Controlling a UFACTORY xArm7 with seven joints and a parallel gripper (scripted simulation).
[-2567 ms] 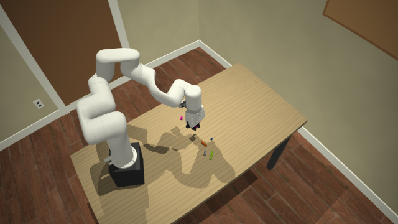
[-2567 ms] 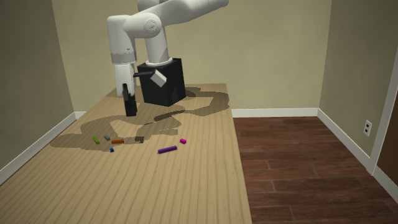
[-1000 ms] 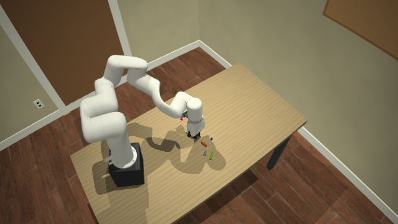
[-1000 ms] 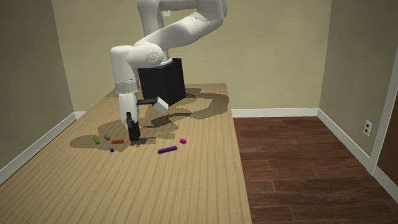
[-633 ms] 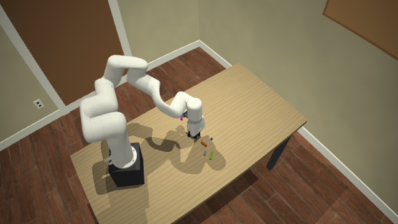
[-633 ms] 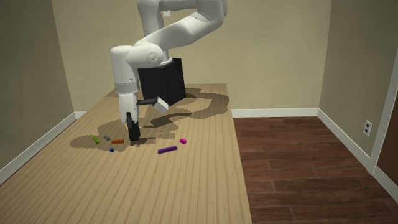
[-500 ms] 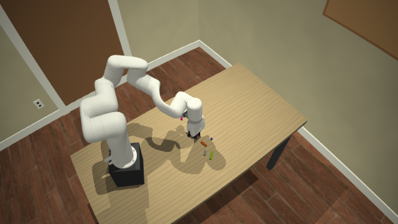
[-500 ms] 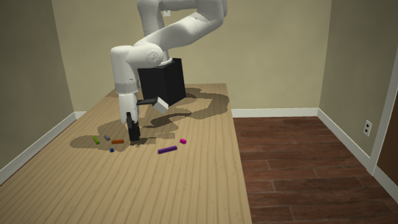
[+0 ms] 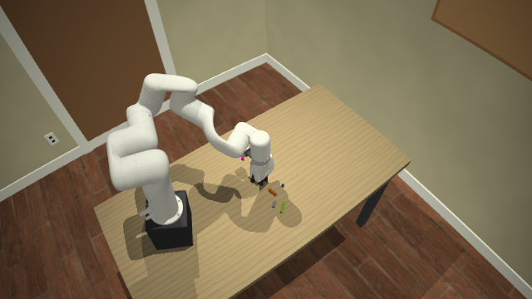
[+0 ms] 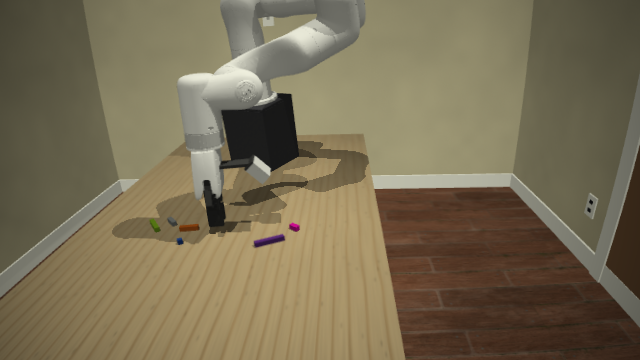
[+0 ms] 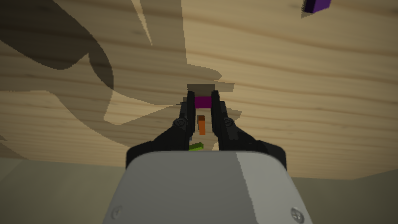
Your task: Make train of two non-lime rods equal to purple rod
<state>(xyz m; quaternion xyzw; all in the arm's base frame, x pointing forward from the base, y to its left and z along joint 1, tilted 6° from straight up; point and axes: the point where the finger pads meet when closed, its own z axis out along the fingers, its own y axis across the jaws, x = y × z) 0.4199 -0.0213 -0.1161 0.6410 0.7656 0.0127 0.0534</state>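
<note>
My hand is 60 mm to the left of the orange rod, 30 mm above it and 10 mm short of it. Round my hand: grey rod (110 mm to the right, 30 mm below, 20 mm behind); small blue rod (60 mm to the right, 60 mm ahead, 30 mm below); purple rod (120 mm to the left, 60 mm ahead, 30 mm below).
</note>
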